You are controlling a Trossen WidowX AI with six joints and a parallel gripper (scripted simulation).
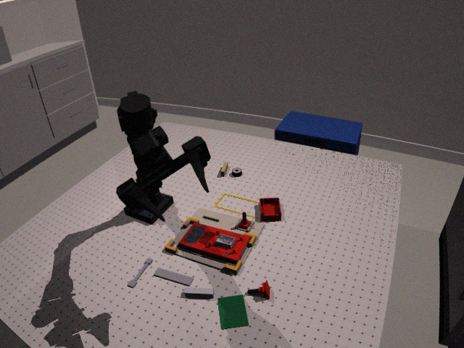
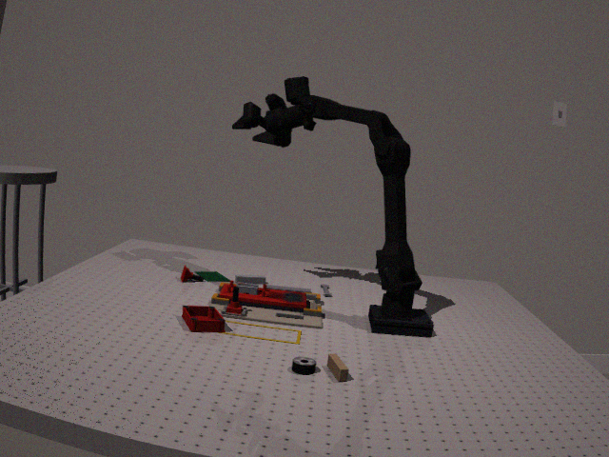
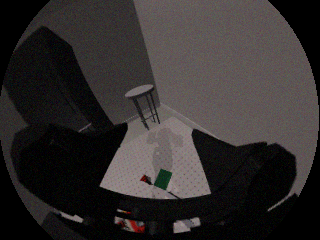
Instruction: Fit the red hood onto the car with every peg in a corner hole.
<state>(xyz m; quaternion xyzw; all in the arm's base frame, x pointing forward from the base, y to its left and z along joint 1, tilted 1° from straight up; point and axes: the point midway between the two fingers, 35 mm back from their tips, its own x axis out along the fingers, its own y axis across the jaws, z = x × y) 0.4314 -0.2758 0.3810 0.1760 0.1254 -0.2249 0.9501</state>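
Right now the red hood is 70 mm behind my gripper tip, 470 mm to the left of it and 390 mm below it. From my gripper tip the other things lie so: wooden block 350 mm behind, 620 mm to the left, 380 mm below; grey engine block 110 mm behind, 250 mm to the left, 370 mm below; green card 30 mm ahead, 60 mm to the left, 390 mm below.
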